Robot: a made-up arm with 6 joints.
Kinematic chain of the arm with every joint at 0, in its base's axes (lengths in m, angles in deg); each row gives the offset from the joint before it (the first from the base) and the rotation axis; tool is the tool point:
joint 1: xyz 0 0 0.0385 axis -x
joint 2: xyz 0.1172 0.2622 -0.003 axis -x
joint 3: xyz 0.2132 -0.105 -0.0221 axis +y
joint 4: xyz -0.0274 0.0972 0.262 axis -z
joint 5: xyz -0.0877 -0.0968 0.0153 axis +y
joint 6: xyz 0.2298 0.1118 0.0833 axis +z
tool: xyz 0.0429 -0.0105 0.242
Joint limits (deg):
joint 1: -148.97..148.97
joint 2: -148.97..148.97
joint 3: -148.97..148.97
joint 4: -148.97..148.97
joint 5: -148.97..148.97
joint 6: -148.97..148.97
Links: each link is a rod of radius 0.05 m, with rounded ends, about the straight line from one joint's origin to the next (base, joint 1, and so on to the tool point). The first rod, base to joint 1, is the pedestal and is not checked.
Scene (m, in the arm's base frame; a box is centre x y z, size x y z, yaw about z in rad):
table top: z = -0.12
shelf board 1: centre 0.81 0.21 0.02 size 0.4 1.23 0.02 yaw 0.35
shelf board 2: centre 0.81 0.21 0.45 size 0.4 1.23 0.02 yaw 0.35
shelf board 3: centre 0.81 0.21 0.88 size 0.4 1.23 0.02 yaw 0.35
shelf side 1: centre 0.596 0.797 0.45 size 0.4 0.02 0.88 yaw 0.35
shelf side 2: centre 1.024 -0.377 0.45 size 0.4 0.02 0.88 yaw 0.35
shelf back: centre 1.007 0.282 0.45 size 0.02 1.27 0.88 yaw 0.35
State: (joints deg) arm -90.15 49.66 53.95 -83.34 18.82 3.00
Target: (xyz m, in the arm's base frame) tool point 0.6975 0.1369 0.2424
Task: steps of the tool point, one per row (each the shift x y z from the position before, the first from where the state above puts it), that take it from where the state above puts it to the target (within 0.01 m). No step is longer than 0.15 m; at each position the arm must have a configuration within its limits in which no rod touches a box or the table.
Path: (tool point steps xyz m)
1: -0.0560 -0.0301 -0.0202
2: -0.0596 -0.0288 -0.0294
3: -0.0632 -0.0264 -0.0372
4: -0.0663 -0.0240 -0.0441
5: -0.0689 -0.0215 -0.0505
6: -0.0704 -0.0193 -0.0569
7: 0.0310 0.0473 -0.0032
8: 0.0317 0.0501 -0.0220
9: 0.0320 0.0451 -0.0420
10: 0.0318 0.0325 -0.0600
11: 0.0311 0.0128 -0.0731
12: 0.0978 0.0438 0.0016
13: 0.0955 0.0268 -0.0016

